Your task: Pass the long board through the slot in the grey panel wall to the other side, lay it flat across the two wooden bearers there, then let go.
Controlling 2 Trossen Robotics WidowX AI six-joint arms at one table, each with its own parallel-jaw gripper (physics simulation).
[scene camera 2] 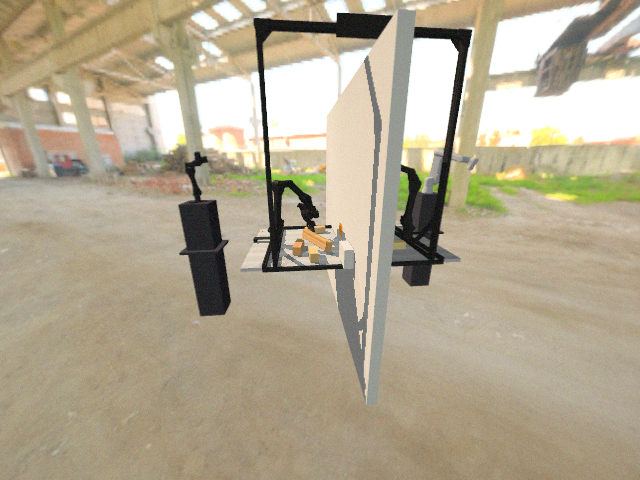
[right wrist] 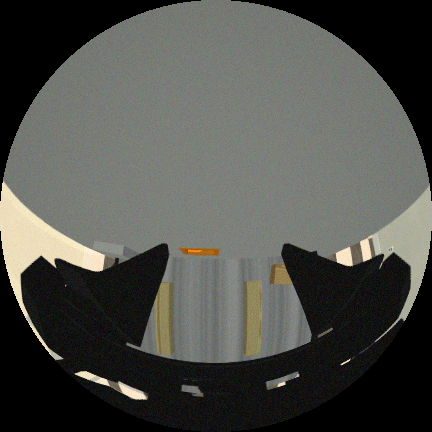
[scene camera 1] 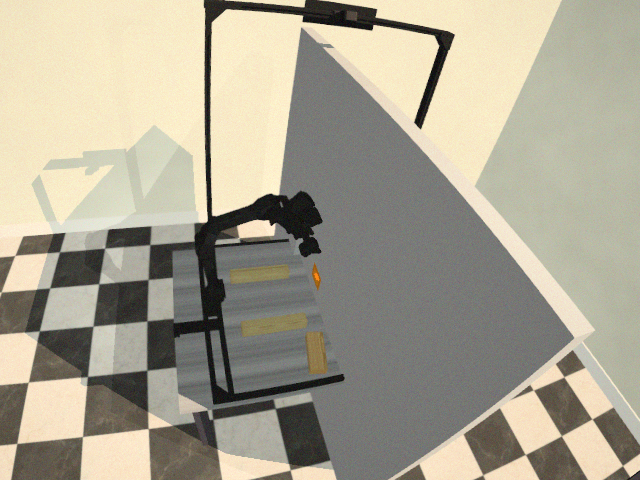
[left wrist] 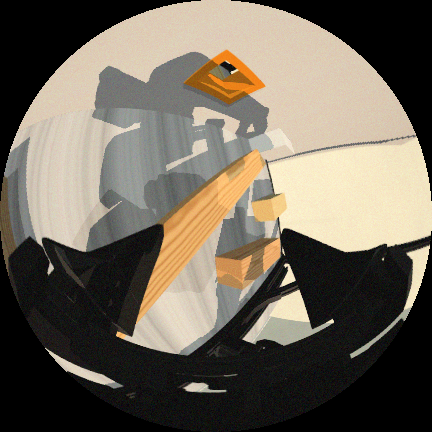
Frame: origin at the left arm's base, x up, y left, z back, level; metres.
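Seen in the pictures: left gripper, fingertip midpoint: (scene camera 2: 312, 229) (left wrist: 224, 232); right gripper, fingertip midpoint: (right wrist: 227, 250); left arm's base, link origin: (left wrist: 225, 345); right arm's base, link origin: (scene camera 2: 407, 236) (scene camera 1: 211, 309).
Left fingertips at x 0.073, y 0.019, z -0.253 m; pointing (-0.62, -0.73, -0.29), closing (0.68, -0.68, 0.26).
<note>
Offsets run from my left fingertips to a thing's top centre. "*": to the spot under its first point.
The long board @(dx -0.029, dy -0.034, dz -0.018 m) (scene camera 2: 316, 239) (left wrist: 200, 215) lies at a slant left of the grey panel wall (scene camera 1: 387, 232) (scene camera 2: 388, 206) (left wrist: 325, 75) (right wrist: 215, 125). My open, empty left gripper (scene camera 2: 310, 226) (left wrist: 223, 230) is close above its far end. In the left wrist view the board runs behind the left-hand finger. The orange-rimmed slot @(* dx +0.012, dy -0.101, dz -0.229 m) (scene camera 1: 314, 269) (scene camera 2: 340, 227) (left wrist: 226, 55) (right wrist: 214, 252) is low in the panel. Two wooden bearers @(dx -0.048, dy -0.176, dz -0.443 m) (scene camera 1: 259, 274) @(dx -0.048, dy +0.087, dz -0.433 m) (scene camera 1: 274, 324) (right wrist: 165, 320) (right wrist: 253, 318) lie parallel on the other side. My open, empty right gripper (scene camera 1: 313, 252) (right wrist: 225, 246) hangs above that side, near the panel.
Short wood blocks @(dx -0.042, dy -0.147, dz +0.098 m) (scene camera 2: 298, 246) @(dx -0.042, dy -0.277, dz +0.017 m) (scene camera 2: 313, 253) @(dx -0.048, dy +0.229, dz -0.033 m) (scene camera 2: 320, 228) (left wrist: 245, 267) (left wrist: 269, 206) lie around the board. Another block @(dx -0.054, dy +0.234, dz -0.304 m) (scene camera 1: 315, 352) (right wrist: 280, 274) lies beside the panel on the bearers' side. A pale foot block @(* dx -0.016, dy -0.435, dz -0.141 m) (scene camera 2: 346, 254) stands at the panel's near edge. A black frame (scene camera 1: 208, 124) (scene camera 2: 265, 118) surrounds the table.
</note>
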